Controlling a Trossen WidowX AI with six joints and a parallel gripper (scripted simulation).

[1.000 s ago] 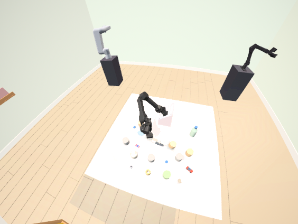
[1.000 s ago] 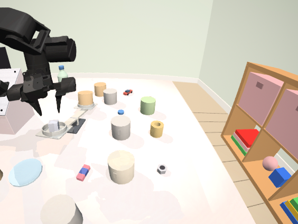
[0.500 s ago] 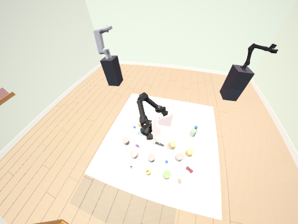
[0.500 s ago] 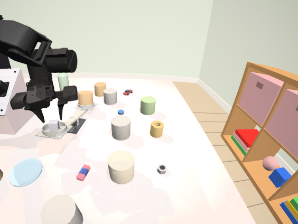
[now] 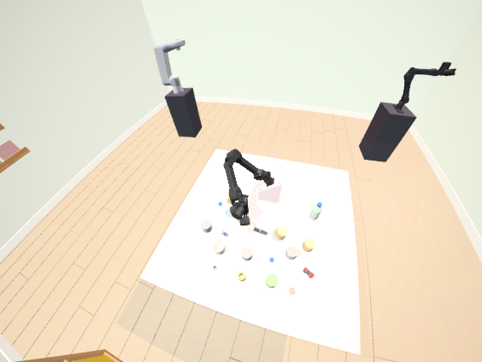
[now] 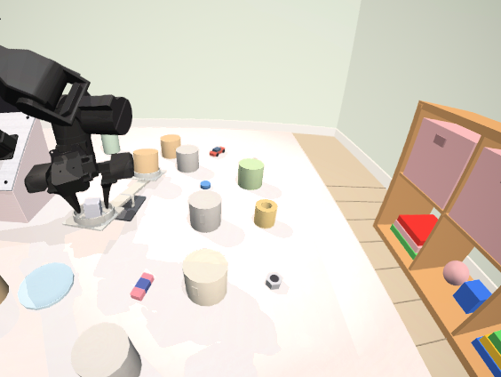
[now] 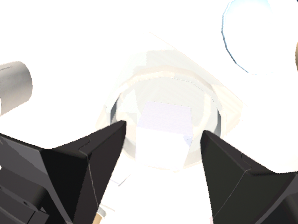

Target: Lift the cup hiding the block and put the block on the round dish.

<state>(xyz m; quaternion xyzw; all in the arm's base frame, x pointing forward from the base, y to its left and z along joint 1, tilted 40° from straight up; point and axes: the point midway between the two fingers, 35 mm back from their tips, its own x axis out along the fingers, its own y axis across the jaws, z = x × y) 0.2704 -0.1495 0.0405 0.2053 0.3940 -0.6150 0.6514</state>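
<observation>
Right now my gripper tip is 80 mm past the pale blue round dish, 120 mm to the left of it and 80 mm above it. From my gripper tip the other things lie so: pale block (right at my gripper tip); balance (30 mm ahead, 120 mm to the left, 40 mm below); pink-blue eraser (110 mm ahead, 120 mm to the right, 80 mm below).
</observation>
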